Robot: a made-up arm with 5 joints.
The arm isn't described. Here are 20 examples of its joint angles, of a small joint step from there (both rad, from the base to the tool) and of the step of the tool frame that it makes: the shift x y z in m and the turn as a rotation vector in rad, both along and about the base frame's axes.
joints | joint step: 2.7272 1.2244 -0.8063 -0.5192 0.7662 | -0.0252 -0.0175 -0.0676 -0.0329 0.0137
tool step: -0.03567 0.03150 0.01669 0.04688 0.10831 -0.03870
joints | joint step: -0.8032 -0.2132 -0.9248 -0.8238 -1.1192 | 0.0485 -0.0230 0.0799 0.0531 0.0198
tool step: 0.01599 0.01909 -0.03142 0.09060 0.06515 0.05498
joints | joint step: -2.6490 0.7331 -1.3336 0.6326 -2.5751 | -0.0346 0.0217 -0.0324 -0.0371 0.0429
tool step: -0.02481 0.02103 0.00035 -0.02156 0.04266 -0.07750
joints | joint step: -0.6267 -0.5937 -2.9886 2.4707 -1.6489 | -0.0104 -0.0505 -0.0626 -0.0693 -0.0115
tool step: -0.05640 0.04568 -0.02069 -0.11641 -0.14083 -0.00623
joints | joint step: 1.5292 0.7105 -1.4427 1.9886 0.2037 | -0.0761 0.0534 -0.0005 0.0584 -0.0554
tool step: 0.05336 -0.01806 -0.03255 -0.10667 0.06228 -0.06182
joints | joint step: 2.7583 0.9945 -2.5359 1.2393 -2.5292 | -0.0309 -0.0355 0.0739 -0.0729 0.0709
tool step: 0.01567 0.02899 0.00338 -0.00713 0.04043 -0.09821
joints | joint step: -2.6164 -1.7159 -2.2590 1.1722 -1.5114 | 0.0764 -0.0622 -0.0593 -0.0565 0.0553
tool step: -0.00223 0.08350 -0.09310 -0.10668 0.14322 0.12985
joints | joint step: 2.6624 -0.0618 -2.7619 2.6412 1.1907 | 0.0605 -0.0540 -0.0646 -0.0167 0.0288
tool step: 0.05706 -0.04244 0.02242 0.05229 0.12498 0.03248
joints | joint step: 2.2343 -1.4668 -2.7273 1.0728 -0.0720 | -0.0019 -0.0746 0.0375 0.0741 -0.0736
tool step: 0.00553 -0.00896 -0.04748 -0.02740 -0.02500 -0.07545
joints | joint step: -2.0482 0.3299 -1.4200 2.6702 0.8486 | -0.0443 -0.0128 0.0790 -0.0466 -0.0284
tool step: -0.01570 0.02726 -0.02334 0.00360 -0.03432 -0.04484
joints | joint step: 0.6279 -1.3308 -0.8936 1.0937 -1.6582 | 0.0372 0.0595 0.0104 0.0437 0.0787
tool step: 0.03352 0.02679 -0.01092 -0.01314 0.13232 -0.00039
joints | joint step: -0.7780 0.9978 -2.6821 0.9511 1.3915 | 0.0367 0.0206 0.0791 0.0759 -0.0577
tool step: 0.03752 0.01794 -0.07831 0.09572 0.15125 0.08275
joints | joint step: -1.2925 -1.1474 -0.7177 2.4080 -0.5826 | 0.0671 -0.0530 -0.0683 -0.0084 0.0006
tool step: -0.00537 0.02606 0.03023 -0.12355 -0.03954 0.06647
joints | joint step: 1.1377 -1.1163 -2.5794 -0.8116 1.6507 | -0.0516 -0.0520 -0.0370 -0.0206 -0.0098
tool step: -0.05173 -0.01032 -0.06175 0.10257 -0.03986 -0.05302
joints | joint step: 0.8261 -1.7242 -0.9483 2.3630 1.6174 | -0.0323 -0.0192 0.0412 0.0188 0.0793
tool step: 0.00020 0.00955 -0.01716 -0.01395 0.04450 -0.10831
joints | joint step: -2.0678 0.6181 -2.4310 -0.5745 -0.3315 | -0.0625 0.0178 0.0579 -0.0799 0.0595
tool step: -0.05096 0.00875 -0.03740 -0.02411 -0.03299 -0.01904
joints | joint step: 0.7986 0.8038 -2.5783 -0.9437 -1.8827 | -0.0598 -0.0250 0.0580 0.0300 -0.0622
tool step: 0.03661 -0.03040 0.00025 -0.06346 0.02628 -0.11566
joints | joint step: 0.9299 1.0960 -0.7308 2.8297 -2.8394 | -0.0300 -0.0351 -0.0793 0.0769 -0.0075
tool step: 0.03365 0.02715 0.00791 0.02956 -0.02308 -0.03749
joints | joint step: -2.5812 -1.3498 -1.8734 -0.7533 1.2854 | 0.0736 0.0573 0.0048 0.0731 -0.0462
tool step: -0.06056 0.01926 0.05244 0.04947 -0.12983 0.04020
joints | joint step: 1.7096 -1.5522 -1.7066 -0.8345 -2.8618 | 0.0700 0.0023 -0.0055 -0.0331 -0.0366
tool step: 0.05077 0.01126 -0.00480 0.03053 0.03601 0.04929
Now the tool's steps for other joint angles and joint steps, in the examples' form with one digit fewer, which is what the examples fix.
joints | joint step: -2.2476 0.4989 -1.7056 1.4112 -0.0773 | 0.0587 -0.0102 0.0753 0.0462 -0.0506
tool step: 0.0520 -0.0132 -0.0336 0.0809 -0.0775 0.1076
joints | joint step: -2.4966 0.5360 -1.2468 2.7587 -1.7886 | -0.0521 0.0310 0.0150 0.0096 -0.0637
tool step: -0.0125 0.0284 -0.0199 -0.0132 -0.0776 -0.0829
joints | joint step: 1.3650 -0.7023 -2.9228 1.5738 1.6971 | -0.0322 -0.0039 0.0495 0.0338 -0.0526
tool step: -0.0091 0.0281 0.0088 -0.0879 -0.0290 -0.0546
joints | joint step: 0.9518 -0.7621 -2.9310 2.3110 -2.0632 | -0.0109 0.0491 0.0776 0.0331 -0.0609
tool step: 0.0410 0.0644 0.0310 -0.1640 0.0457 0.0053
